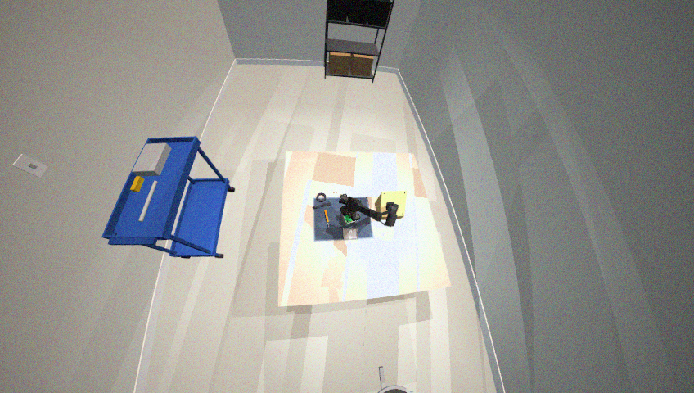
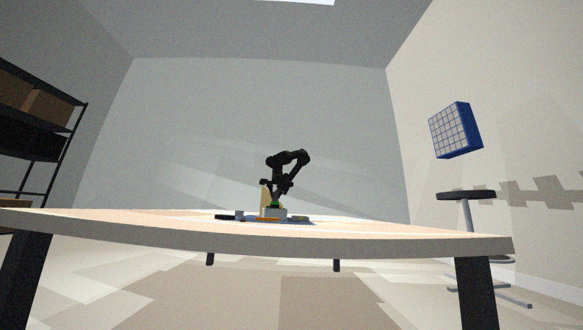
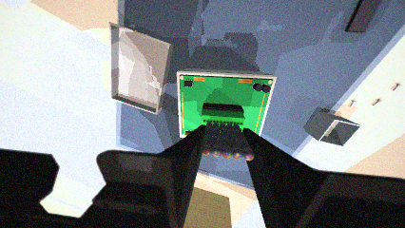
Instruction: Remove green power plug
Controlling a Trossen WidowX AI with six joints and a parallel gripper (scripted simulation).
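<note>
My gripper tip is now 20 mm above the green power plug. The rest, counted from my gripper tip: blue mat: 50 mm ahead, 100 mm below; then dark bar: 210 mm ahead, 110 mm to the right, 100 mm below.
</note>
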